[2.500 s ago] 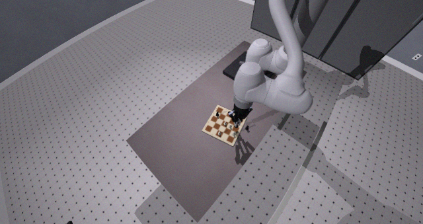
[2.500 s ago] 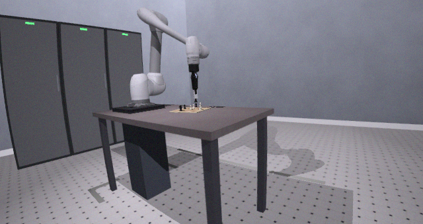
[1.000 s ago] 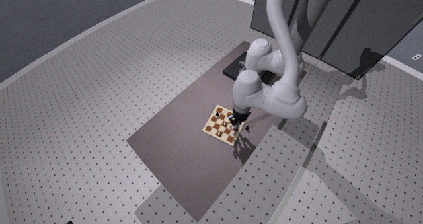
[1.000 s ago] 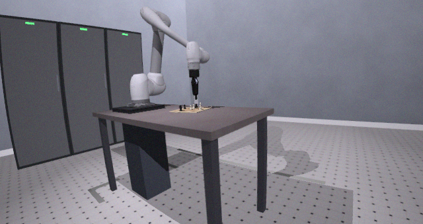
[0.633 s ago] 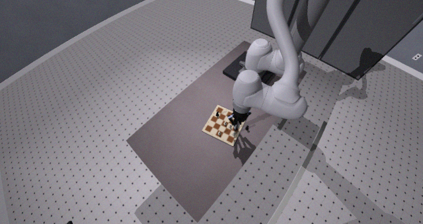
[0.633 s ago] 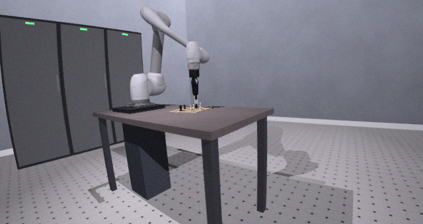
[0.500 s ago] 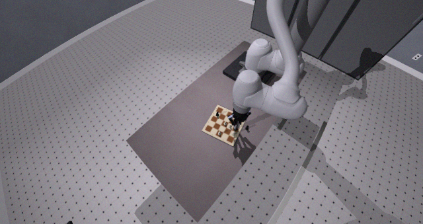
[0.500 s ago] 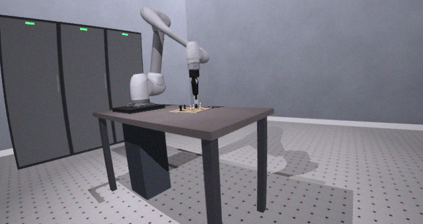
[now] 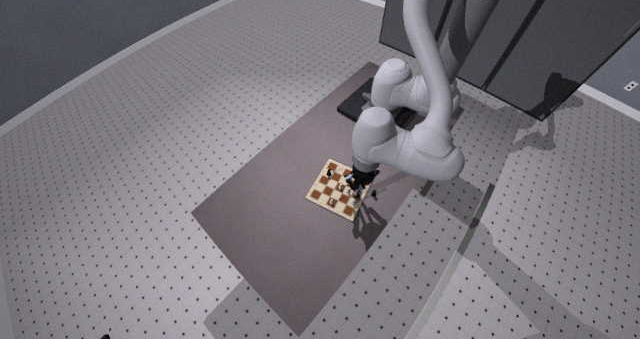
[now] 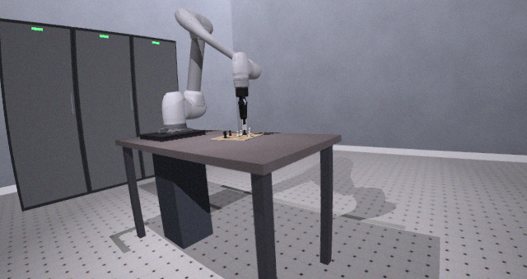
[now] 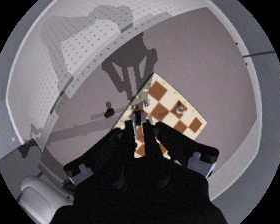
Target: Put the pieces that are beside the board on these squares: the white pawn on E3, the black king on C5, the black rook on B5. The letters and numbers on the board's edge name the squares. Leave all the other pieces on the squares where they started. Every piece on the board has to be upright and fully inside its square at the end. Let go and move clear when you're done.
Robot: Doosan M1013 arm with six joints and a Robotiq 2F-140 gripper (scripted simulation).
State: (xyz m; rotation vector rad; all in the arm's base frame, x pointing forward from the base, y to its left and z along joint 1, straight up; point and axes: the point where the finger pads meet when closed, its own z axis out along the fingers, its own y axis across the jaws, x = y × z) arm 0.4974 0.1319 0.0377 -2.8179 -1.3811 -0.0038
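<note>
Now: hand 3 cm above the black chess piece. Round my hand: chessboard (8 cm to the right, 6 cm below, 1 cm ahead).
</note>
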